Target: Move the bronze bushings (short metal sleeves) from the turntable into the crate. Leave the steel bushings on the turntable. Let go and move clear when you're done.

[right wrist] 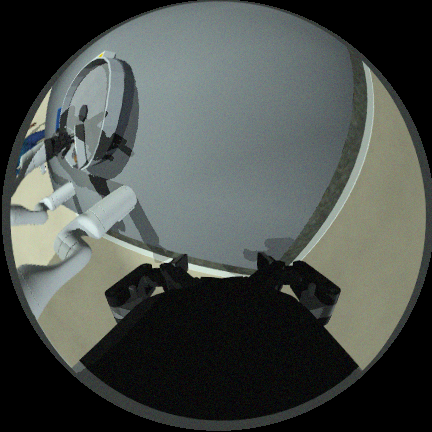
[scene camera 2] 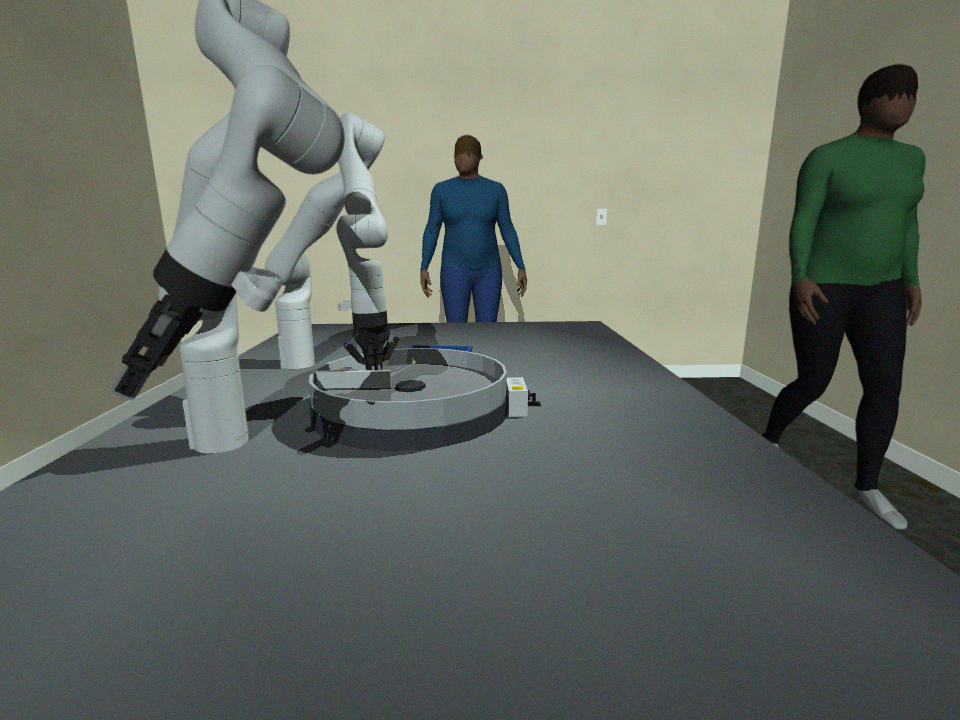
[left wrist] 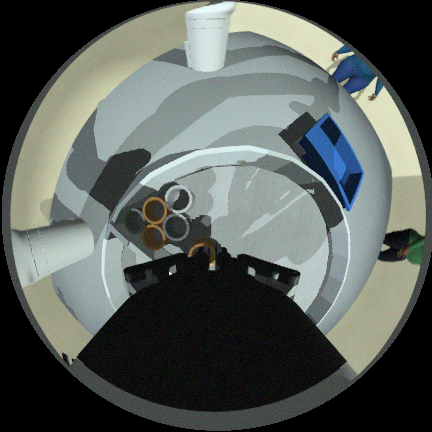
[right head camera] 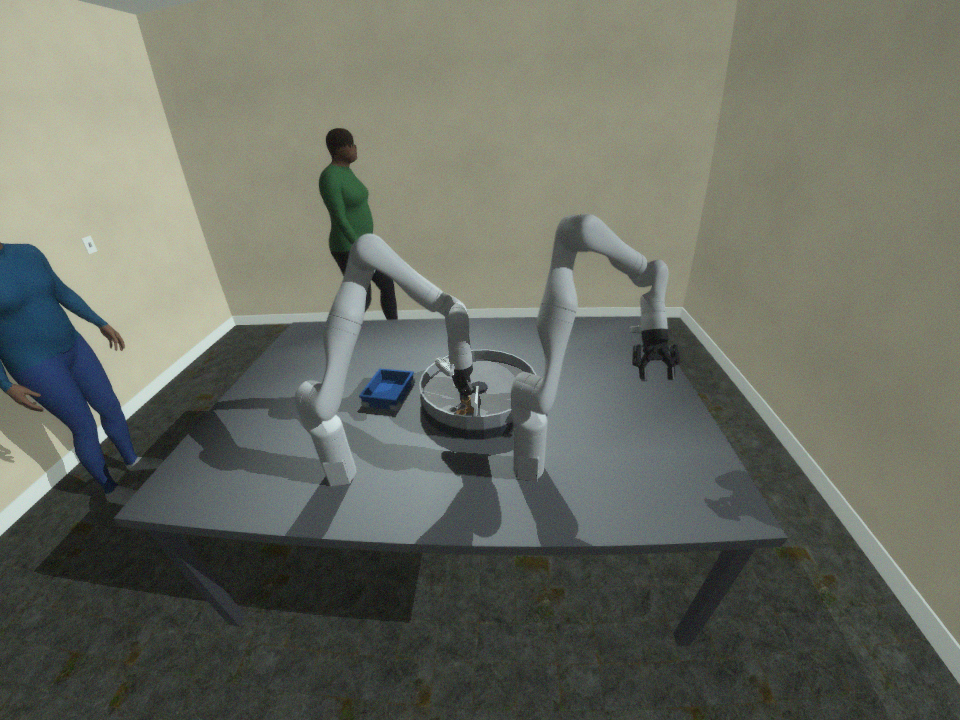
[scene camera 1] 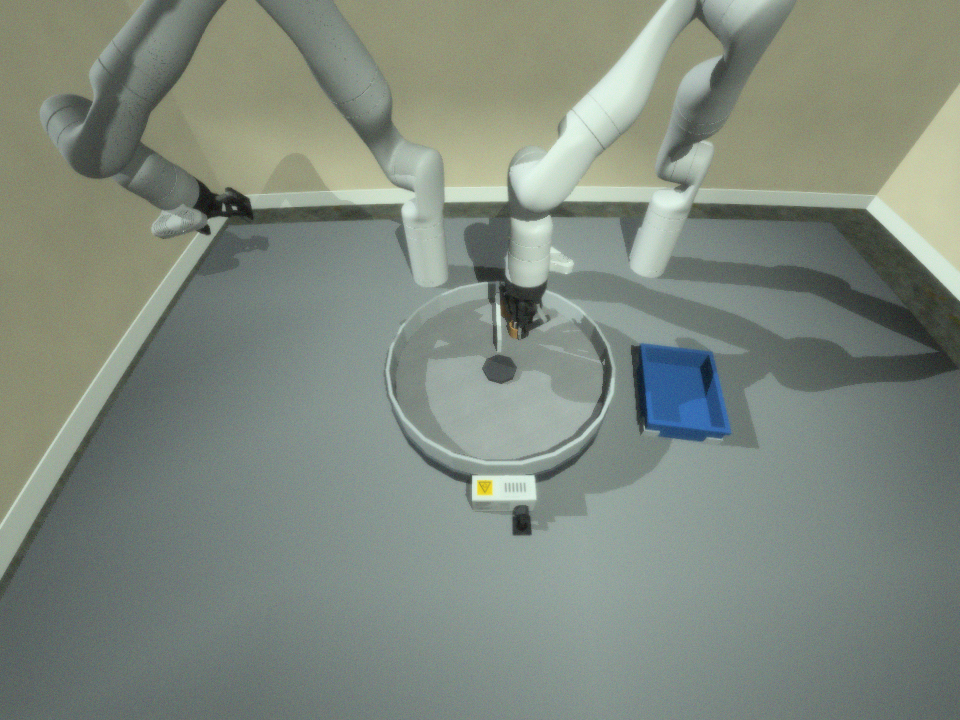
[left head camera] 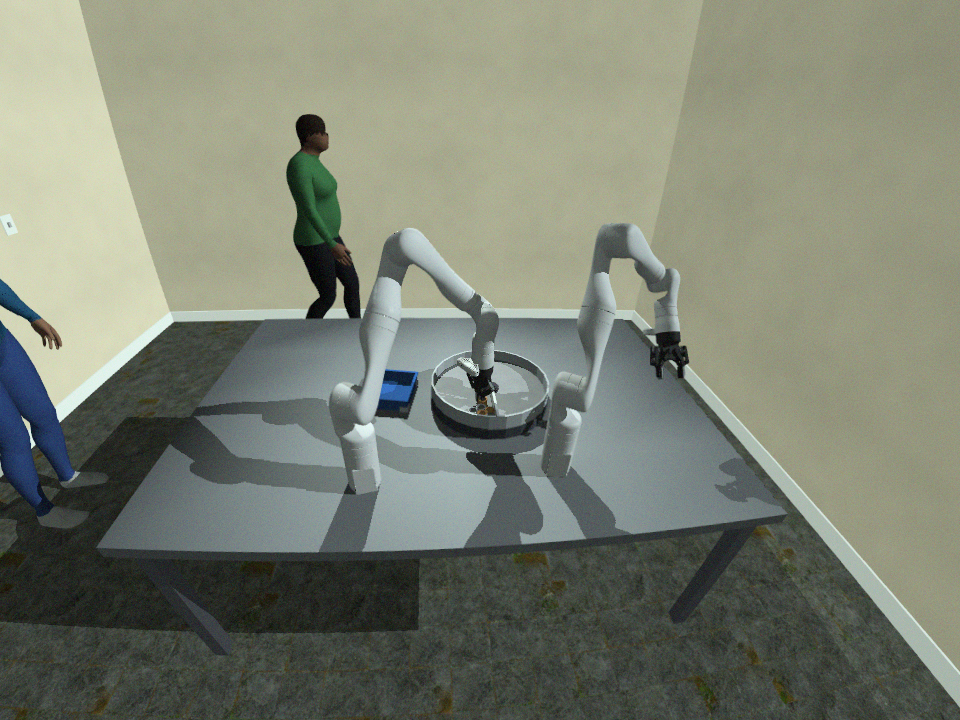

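Seen in the pictures: left gripper, fingertip midpoint: (left wrist: 212, 250) (right head camera: 464, 401) (scene camera 1: 520, 335) (left head camera: 479, 401); right gripper, fingertip midpoint: (right wrist: 221, 261) (scene camera 2: 138, 377) (right head camera: 657, 380) (scene camera 1: 229, 224) (left head camera: 671, 378); left arm's base, link origin: (right wrist: 71, 187) (scene camera 2: 298, 365) (left wrist: 207, 64) (right head camera: 341, 473) (scene camera 1: 646, 266) (left head camera: 365, 480); right arm's base, link origin: (right wrist: 127, 195) (scene camera 2: 222, 443) (left wrist: 83, 237) (right head camera: 528, 468) (scene camera 1: 431, 275) (left head camera: 554, 465).
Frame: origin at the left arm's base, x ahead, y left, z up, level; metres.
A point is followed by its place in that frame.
Observation:
My left gripper (left wrist: 212, 250) @[x 0.200, y -0.416, z 0.057 m] (scene camera 1: 517, 333) @[x 0.200, y -0.416, z 0.057 m] is low inside the turntable (scene camera 1: 504, 467) @[x 0.478, y -0.526, z 0.082 m] (left head camera: 488, 422) @[x 0.077, y -0.402, z 0.069 m] (left wrist: 345, 260) @[x 0.435, y -0.354, z 0.088 m], its fingers closed on the wall of a bronze bushing (left wrist: 196, 245) @[x 0.179, y -0.411, z 0.079 m]. Left of it in the left wrist view stand two more bronze bushings (left wrist: 155, 199) @[x 0.112, y -0.382, z 0.074 m] (left wrist: 154, 240) @[x 0.123, y -0.437, z 0.058 m] and three steel bushings (left wrist: 190, 200) @[x 0.153, y -0.366, z 0.078 m] (left wrist: 188, 227) @[x 0.162, y -0.395, z 0.078 m] (left wrist: 135, 221) @[x 0.086, y -0.425, z 0.056 m], clustered close together. The blue crate (scene camera 1: 686, 432) @[x 0.474, y -0.178, z 0.027 m] (right head camera: 387, 403) @[x 0.293, y -0.144, z 0.026 m] (left wrist: 325, 155) @[x 0.375, y -0.138, z 0.005 m] stands beside the turntable; no bushing shows in it. My right gripper (right wrist: 221, 261) @[x -0.076, y -0.953, z 0.240 m] (left head camera: 669, 372) @[x -0.076, y -0.953, z 0.240 m] is open and empty, far from the turntable, above the table's right side in the left head camera.
An upright divider (scene camera 1: 498, 321) @[x 0.184, y -0.459, z 0.092 m] (scene camera 2: 352, 379) @[x 0.150, y -0.454, z 0.075 m] stands in the turntable beside the left gripper. A white box (scene camera 1: 504, 489) @[x 0.504, y -0.533, z 0.058 m] with a warning label sits at the turntable's outer edge. A person in green (left head camera: 314, 193) and a person in blue (scene camera 2: 469, 224) stand beyond the table.

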